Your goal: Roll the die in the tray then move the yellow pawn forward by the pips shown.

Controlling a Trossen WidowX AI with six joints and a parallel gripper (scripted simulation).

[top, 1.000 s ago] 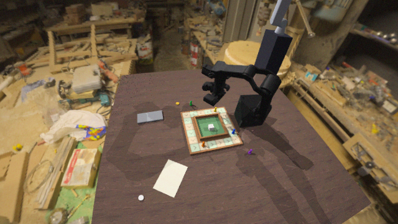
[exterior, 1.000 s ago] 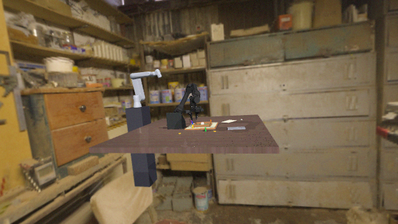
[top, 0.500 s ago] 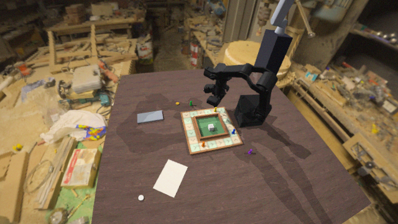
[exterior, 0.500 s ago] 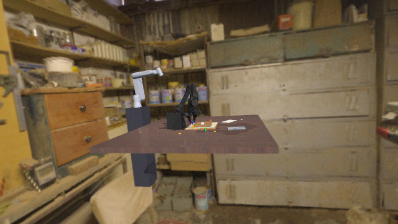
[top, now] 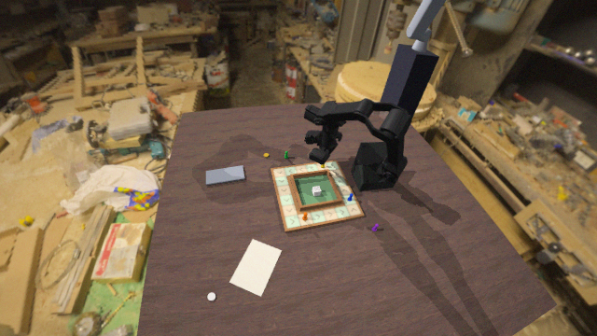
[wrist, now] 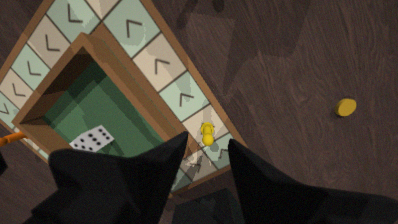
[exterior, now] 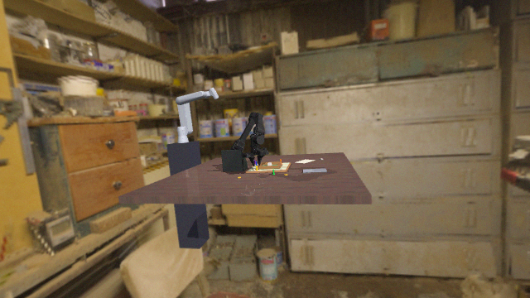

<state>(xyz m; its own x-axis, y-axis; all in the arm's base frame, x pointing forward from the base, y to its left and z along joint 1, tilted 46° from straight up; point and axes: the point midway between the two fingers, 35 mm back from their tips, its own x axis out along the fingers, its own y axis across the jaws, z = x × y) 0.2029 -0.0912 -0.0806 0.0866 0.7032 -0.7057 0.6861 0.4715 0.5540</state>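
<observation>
Right now the yellow pawn is 20 mm below my gripper tip. From my gripper tip the other things lie so: green pawn 130 mm ahead, 90 mm to the right, 30 mm below; white die 70 mm ahead, 130 mm to the left, 20 mm below; green tray 70 mm ahead, 120 mm to the left, 40 mm below.
</observation>
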